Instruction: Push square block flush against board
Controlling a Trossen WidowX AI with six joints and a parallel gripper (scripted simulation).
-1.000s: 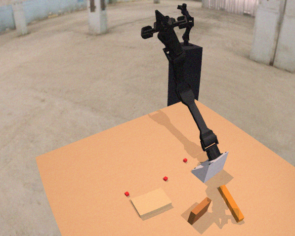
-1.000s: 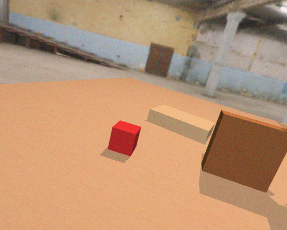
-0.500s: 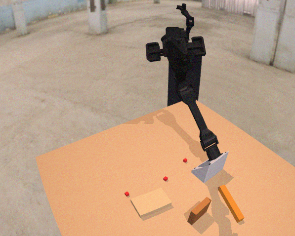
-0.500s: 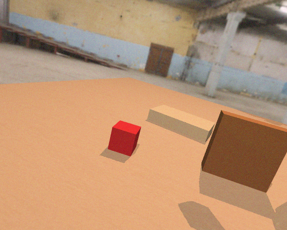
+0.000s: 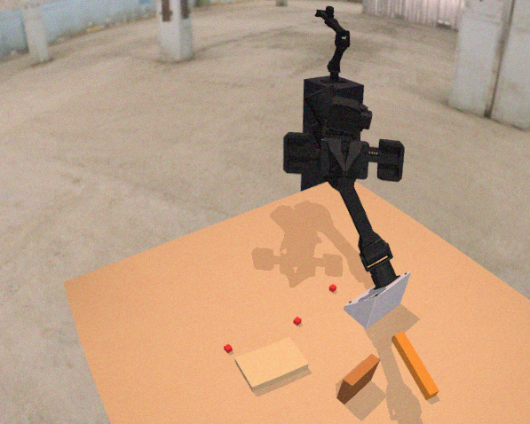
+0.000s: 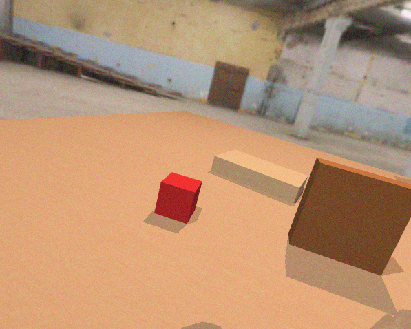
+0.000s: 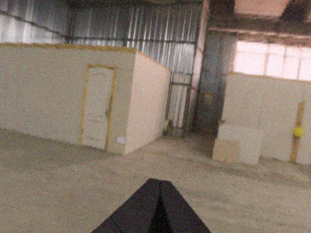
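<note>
My gripper tip is 560 mm above the brown square block, 100 mm past it and 60 mm to the right of it. Also, from my gripper tip: flat tan slab (600 mm below, 130 mm to the right, 20 mm ahead); then long orange bar (600 mm below, 270 mm behind, 120 mm to the left).
</note>
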